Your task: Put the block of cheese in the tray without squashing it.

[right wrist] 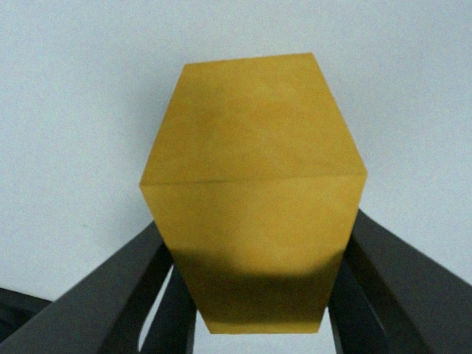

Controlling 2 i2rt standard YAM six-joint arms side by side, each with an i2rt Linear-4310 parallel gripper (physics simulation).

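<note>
The block of cheese (255,120), an orange-yellow block, fills the middle of the right wrist view. Two of its faces show, meeting at a level edge, and a dark shadow lies across its lower part. My right gripper (255,186) is shut on the block, with one dark finger against each side; the fingertips are partly hidden by the block. The block's outline looks straight, with no dent showing. Whether its far end touches the surface beyond cannot be told. The tray cannot be made out in this view. My left gripper does not show.
A pale, whitish surface (75,125) lies behind the block, with a faint shadow beside the block. Part of a dark object (20,304) shows at the lower left edge of the view; what it is cannot be told.
</note>
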